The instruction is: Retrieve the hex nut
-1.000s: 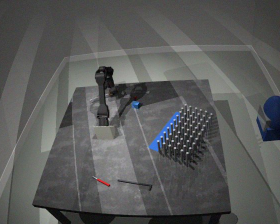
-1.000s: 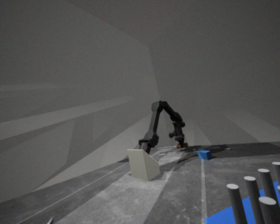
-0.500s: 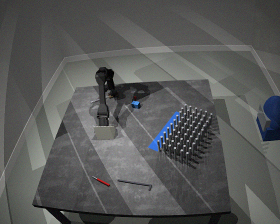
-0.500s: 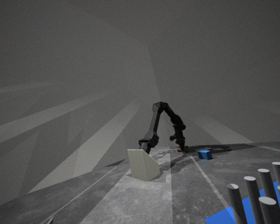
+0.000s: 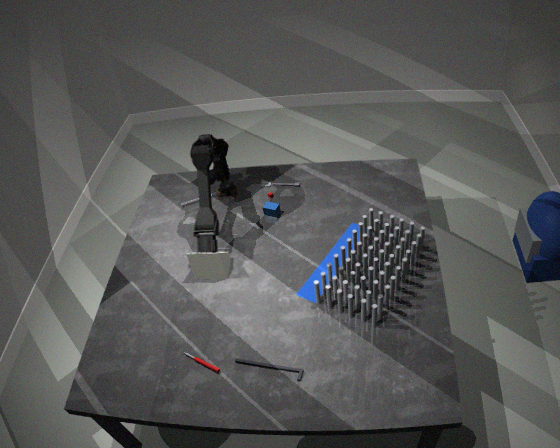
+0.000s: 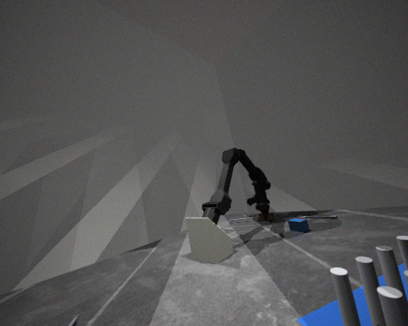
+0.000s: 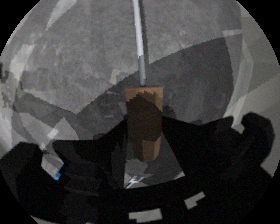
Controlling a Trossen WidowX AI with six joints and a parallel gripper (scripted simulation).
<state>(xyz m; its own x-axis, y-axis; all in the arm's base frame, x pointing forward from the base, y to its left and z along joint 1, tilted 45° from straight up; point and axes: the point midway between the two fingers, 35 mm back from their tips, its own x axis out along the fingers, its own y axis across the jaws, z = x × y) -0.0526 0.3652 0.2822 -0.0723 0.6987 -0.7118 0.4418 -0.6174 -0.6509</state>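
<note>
My gripper tip is 20 cm short of the small red piece and 3 cm to the left of it. The rest, counted from my gripper tip: silver wrench: 23 cm ahead, 5 cm to the left; blue taped strip: 50 cm ahead, 39 cm to the right; blue cube: 23 cm ahead, 13 cm to the right, 2 cm above.
</note>
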